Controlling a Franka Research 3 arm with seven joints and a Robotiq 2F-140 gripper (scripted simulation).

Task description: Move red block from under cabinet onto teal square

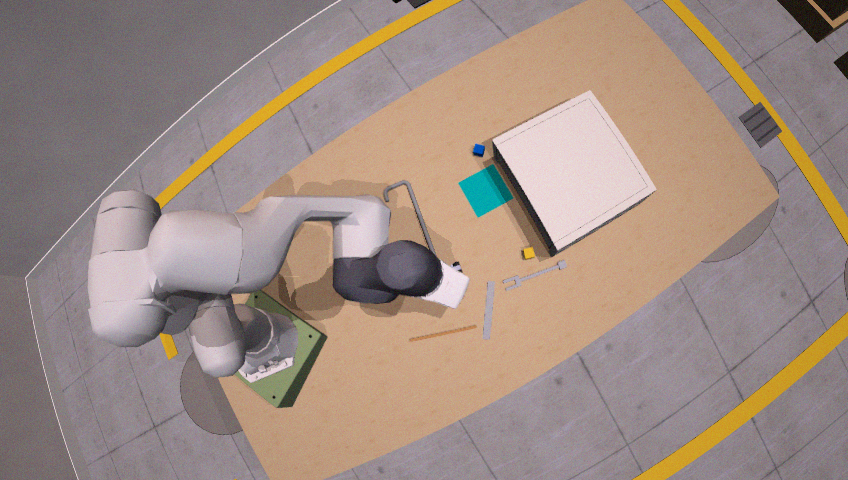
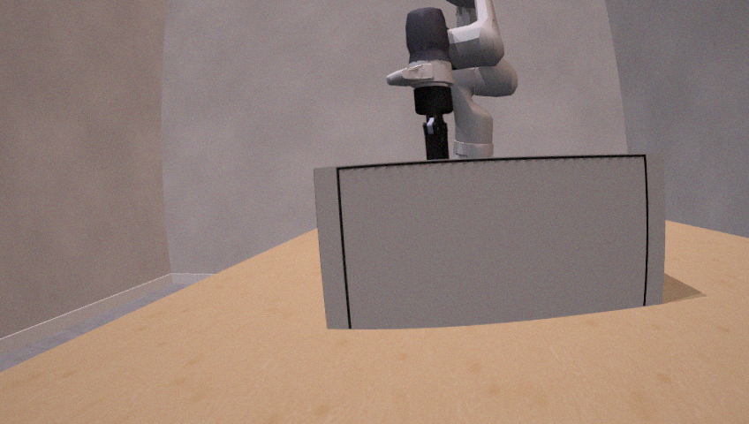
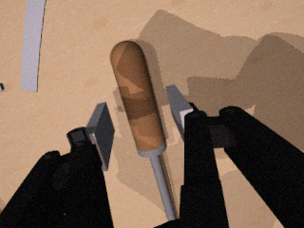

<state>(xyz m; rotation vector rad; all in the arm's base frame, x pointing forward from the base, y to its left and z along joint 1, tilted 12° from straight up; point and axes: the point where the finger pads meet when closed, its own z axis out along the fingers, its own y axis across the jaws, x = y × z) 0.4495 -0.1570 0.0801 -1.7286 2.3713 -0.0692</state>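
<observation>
Right now the hook tool is 10 mm ahead of my hand, 130 mm to the left of it and 70 mm below it. From my hand the other things lie so: yellow block: 220 mm ahead, 70 mm to the right, 70 mm below; grey bar: 50 mm ahead, 120 mm to the right, 80 mm below; thin wooden stick: 80 mm behind, 100 mm to the right, 80 mm below.
</observation>
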